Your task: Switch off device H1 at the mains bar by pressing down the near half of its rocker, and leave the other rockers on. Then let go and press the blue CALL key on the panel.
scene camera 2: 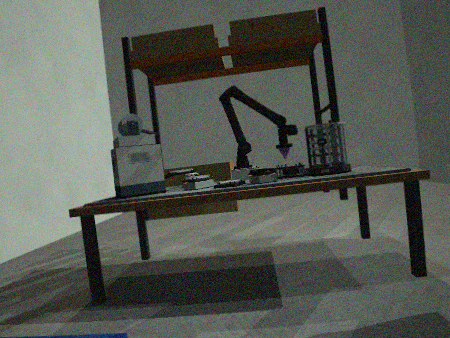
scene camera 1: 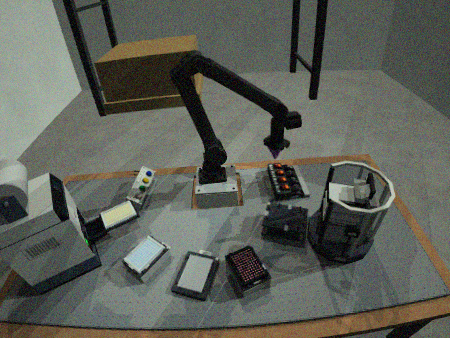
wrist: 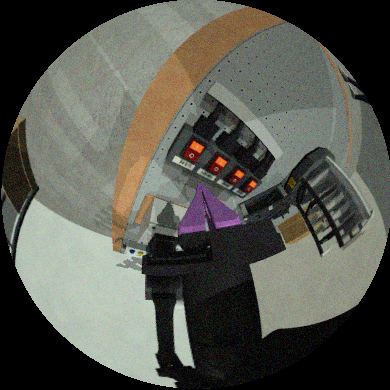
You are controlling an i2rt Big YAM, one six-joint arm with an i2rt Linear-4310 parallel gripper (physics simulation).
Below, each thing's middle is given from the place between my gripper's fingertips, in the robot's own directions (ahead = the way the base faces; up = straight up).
Scene:
The round caged rack (scene camera 1: 347, 233) lies 390 mm ahead of my hand, 160 mm to the left of it and 40 mm above it.

